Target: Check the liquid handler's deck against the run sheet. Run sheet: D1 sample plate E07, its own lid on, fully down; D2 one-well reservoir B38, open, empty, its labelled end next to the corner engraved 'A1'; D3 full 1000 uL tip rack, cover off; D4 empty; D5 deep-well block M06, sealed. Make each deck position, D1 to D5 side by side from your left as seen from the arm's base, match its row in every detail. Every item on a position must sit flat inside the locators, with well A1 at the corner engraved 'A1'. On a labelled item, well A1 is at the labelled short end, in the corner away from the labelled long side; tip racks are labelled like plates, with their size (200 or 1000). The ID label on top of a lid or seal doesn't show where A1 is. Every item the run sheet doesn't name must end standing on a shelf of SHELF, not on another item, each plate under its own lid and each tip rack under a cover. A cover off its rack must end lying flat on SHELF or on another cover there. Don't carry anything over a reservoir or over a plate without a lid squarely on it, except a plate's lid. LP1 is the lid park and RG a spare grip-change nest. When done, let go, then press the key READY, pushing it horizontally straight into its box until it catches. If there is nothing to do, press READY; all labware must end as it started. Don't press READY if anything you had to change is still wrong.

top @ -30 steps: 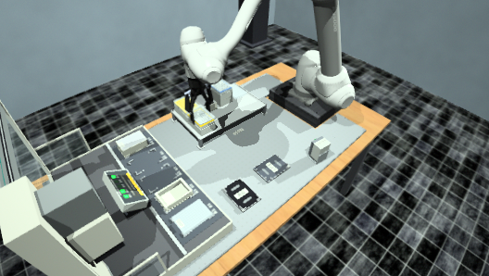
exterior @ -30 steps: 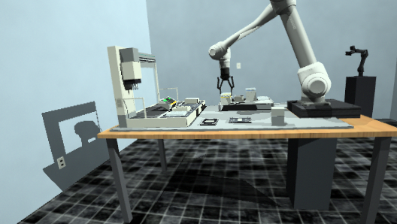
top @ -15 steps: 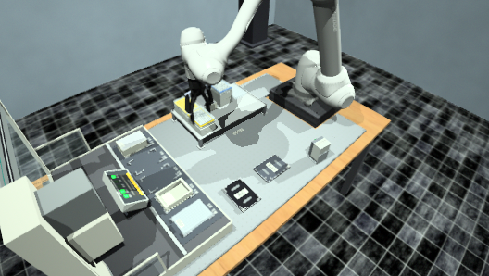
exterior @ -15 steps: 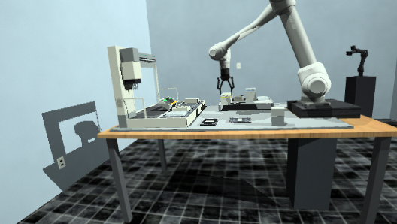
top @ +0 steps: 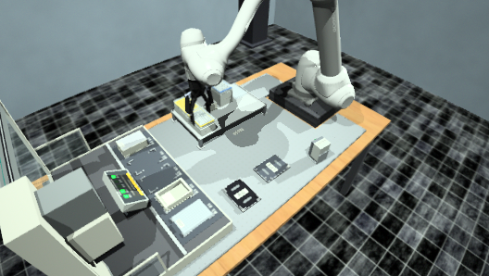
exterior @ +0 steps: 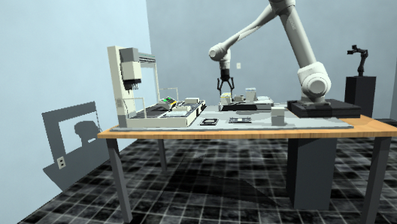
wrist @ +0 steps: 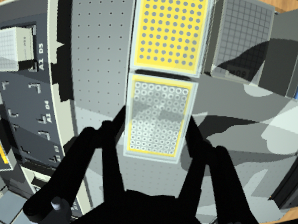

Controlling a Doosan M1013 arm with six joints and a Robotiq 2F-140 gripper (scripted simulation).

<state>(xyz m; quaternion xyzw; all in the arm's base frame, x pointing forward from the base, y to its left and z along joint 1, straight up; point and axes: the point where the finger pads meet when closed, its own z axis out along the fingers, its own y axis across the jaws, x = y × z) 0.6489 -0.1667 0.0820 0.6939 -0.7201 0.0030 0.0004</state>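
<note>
Now: the clear cover 10 mm below my hand. Round my hand: yellow-rimmed tip rack (30 mm below, 10 mm to the left, 10 mm behind); then blue-rimmed tip rack (230 mm behind, 120 mm to the right, 10 mm below); then shelf (160 mm behind, 80 mm below, 60 mm to the right).
</note>
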